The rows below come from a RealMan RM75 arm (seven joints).
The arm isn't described. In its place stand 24 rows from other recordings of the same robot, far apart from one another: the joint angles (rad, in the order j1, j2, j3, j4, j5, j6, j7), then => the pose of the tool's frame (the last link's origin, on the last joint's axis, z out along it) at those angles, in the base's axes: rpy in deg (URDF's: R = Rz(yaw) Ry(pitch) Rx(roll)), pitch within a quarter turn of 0, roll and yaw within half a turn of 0; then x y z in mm.
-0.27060, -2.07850, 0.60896, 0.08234, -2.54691, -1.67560, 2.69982 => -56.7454 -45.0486 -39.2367 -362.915 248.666 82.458
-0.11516, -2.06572, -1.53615, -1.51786, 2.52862, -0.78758, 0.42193 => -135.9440 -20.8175 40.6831 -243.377 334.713 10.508
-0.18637, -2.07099, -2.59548, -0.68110, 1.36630, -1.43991, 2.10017 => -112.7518 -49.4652 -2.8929 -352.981 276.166 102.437
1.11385, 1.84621, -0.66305, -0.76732, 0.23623, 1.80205, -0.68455 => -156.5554 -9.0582 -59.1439 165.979 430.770 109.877
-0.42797, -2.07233, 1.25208, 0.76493, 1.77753, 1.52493, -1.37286 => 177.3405 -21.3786 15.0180 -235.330 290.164 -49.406
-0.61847, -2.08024, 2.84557, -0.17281, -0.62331, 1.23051, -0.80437 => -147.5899 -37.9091 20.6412 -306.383 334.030 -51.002
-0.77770, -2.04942, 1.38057, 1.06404, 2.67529, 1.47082, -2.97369 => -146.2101 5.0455 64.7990 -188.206 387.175 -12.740
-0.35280, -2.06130, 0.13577, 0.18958, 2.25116, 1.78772, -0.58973 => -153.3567 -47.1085 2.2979 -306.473 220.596 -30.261
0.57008, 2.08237, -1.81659, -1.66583, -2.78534, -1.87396, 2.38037 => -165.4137 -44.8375 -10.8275 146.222 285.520 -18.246
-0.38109, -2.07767, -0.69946, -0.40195, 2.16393, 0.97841, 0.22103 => -104.2855 -33.4832 1.9317 -301.710 323.962 -62.189
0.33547, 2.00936, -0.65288, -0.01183, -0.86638, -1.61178, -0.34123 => -86.1517 4.9344 20.8357 348.335 275.166 54.039
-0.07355, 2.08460, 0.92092, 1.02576, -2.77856, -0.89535, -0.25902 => -100.3087 37.6935 14.8037 222.717 256.103 -53.852
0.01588, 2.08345, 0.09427, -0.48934, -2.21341, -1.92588, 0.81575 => -138.7975 49.4109 -18.1743 384.327 113.369 39.165
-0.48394, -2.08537, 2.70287, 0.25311, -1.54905, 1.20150, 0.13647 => -83.2162 -41.4280 -5.6485 -319.910 338.306 -14.244
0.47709, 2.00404, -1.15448, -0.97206, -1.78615, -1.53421, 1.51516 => -172.5823 20.9359 -8.5641 207.451 336.463 13.640
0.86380, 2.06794, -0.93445, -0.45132, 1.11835, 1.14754, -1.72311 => -165.4176 15.4888 -14.3832 187.854 409.316 -58.174
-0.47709, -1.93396, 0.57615, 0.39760, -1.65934, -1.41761, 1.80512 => -149.7816 -60.1717 25.6746 -308.647 355.561 82.627
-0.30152, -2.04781, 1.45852, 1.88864, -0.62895, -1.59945, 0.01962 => -150.6584 -11.7887 58.9205 -159.616 300.944 50.071
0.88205, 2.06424, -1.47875, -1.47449, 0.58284, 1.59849, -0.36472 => -153.4531 -9.0445 -28.9573 48.567 373.618 -0.617
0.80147, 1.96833, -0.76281, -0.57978, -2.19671, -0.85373, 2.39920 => -159.2361 41.3520 -66.5769 253.657 466.280 48.983
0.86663, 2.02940, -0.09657, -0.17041, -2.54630, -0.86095, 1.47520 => -155.5703 25.4711 -42.6899 275.227 412.573 -51.030
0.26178, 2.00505, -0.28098, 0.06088, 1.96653, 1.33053, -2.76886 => -91.9537 50.1384 -2.5742 406.632 248.497 30.319
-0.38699, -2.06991, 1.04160, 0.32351, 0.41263, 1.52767, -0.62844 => -69.6689 -53.4843 -48.8874 -287.934 329.341 82.027
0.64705, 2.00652, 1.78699, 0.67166, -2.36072, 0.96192, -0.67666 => -150.9936 3.6963 -56.5044 290.317 384.021 -37.193
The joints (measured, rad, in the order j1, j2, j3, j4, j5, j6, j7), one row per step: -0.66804 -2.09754 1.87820 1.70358 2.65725 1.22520 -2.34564; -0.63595 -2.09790 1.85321 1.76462 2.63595 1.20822 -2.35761; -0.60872 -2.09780 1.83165 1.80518 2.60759 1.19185 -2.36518; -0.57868 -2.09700 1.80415 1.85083 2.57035 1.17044 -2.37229; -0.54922 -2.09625 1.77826 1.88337 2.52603 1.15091 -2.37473; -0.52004 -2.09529 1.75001 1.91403 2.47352 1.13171 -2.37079; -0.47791 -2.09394 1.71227 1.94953 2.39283 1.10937 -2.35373; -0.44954 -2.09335 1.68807 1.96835 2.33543 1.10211 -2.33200; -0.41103 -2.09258 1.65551 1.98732 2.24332 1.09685 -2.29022; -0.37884 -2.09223 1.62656 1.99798 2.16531 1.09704 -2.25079; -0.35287 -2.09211 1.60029 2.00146 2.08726 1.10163 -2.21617; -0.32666 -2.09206 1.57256 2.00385 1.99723 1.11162 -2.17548; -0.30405 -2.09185 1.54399 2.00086 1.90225 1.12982 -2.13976; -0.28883 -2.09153 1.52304 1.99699 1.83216 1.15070 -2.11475; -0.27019 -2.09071 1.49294 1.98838 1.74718 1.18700 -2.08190; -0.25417 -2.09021 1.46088 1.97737 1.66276 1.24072 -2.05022; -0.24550 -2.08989 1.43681 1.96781 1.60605 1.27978 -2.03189; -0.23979 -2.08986 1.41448 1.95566 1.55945 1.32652 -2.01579; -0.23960 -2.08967 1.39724 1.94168 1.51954 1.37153 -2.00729
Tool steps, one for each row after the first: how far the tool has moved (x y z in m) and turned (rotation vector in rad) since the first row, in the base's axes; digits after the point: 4 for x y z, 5 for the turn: 0.0076 -0.0030 0.0115 0.02129 -0.07629 0.00007; 0.0117 -0.0053 0.0202 0.03162 -0.13987 0.00718; 0.0168 -0.0076 0.0313 0.04474 -0.21568 0.01282; 0.0191 -0.0098 0.0405 0.04927 -0.28357 0.02468; 0.0213 -0.0121 0.0502 0.05082 -0.35196 0.03293; 0.0223 -0.0160 0.0627 0.04677 -0.43771 0.04140; 0.0213 -0.0190 0.0699 0.03870 -0.48393 0.04377; 0.0196 -0.0241 0.0786 0.01768 -0.54455 0.04214; 0.0168 -0.0279 0.0858 0.00134 -0.59087 0.04069; 0.0145 -0.0316 0.0916 -0.02094 -0.63533 0.04217; 0.0127 -0.0365 0.0977 -0.05034 -0.68399 0.03822; 0.0110 -0.0417 0.1036 -0.08797 -0.73467 0.03820; 0.0096 -0.0460 0.1076 -0.12064 -0.76912 0.03762; 0.0062 -0.0514 0.1130 -0.16205 -0.80588 0.03620; 0.0024 -0.0581 0.1179 -0.21479 -0.83533 0.03123; -0.0002 -0.0626 0.1219 -0.25089 -0.85672 0.02700; -0.0035 -0.0671 0.1245 -0.29035 -0.86737 0.02312; -0.0057 -0.0713 0.1261 -0.33351 -0.87543 0.02126
